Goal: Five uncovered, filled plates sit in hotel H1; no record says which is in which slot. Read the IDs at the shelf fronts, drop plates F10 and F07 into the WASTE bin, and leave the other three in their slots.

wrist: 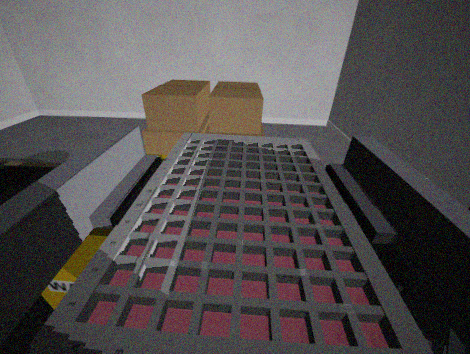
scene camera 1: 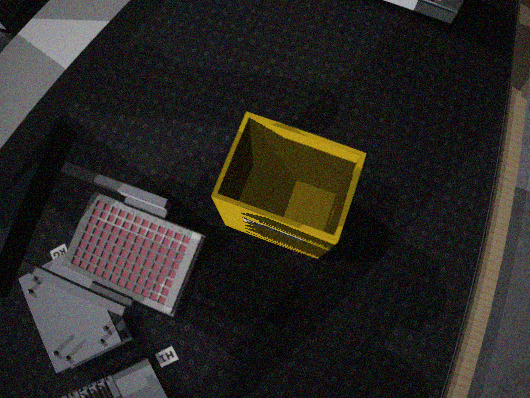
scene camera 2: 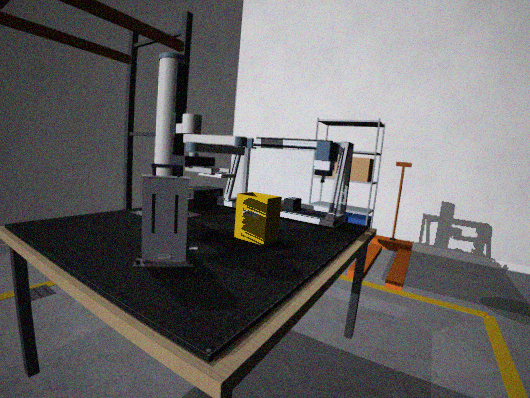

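My gripper is shut on an uncovered plate with a grey grid and red-filled wells, one finger along each long side. The plate is level; its ID is not readable. It is held left of the yellow WASTE bin, apart from it, at the left in scene camera 1. The bin is open at the top, and no plate shows on the visible part of its floor. Part of hotel H1 shows at the bottom left of scene camera 1; its slots and shelf-front IDs are not readable.
A grey stand with small posts is beside the held plate, near the RG label. The H1 label lies beside the hotel. A gantry frame stands behind the bin. Cardboard boxes show in the background.
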